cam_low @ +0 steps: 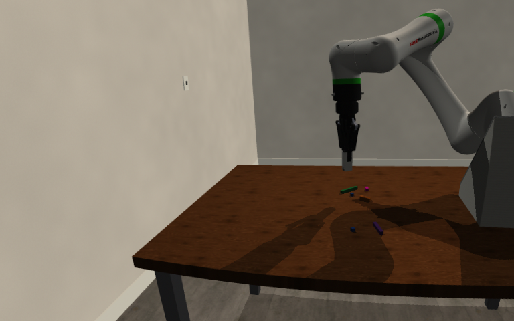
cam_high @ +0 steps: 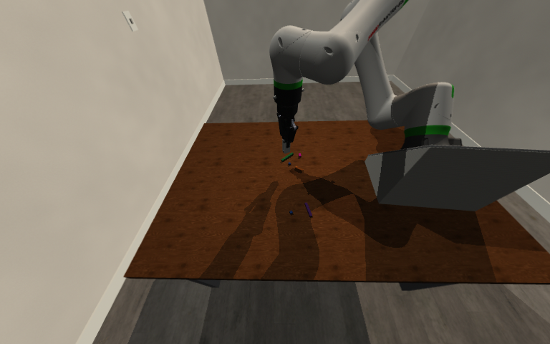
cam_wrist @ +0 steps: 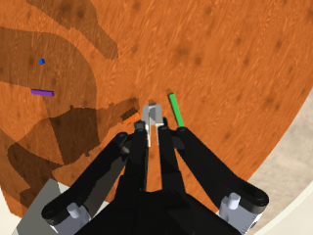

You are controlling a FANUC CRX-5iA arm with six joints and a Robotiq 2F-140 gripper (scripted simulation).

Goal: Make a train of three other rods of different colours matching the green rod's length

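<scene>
My gripper is now 1 cm past the green rod, 6 cm to the left of it and 13 cm above it. Also, from my hand: orange rod 6 cm behind, 3 cm to the left, 13 cm below; then magenta rod 8 cm behind, 7 cm to the right, 13 cm below; then grey rod 3 cm below.
</scene>
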